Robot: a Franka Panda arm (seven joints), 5 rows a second.
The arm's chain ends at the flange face. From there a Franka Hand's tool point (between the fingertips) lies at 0.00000 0.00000 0.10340 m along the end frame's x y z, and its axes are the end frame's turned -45 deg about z.
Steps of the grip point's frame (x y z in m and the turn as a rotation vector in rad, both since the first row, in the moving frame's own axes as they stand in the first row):
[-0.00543 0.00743 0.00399 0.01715 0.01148 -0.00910]
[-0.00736 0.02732 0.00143 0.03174 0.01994 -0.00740]
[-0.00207 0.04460 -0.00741 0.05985 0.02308 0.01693]
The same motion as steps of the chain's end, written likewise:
[0.00184 0.01118 0.00401 0.02024 -0.00401 -0.00910]
[0.01499 0.02830 0.00150 0.03654 -0.00834 -0.00740]
[0.03271 0.03908 -0.00720 0.05864 -0.02600 0.01693]

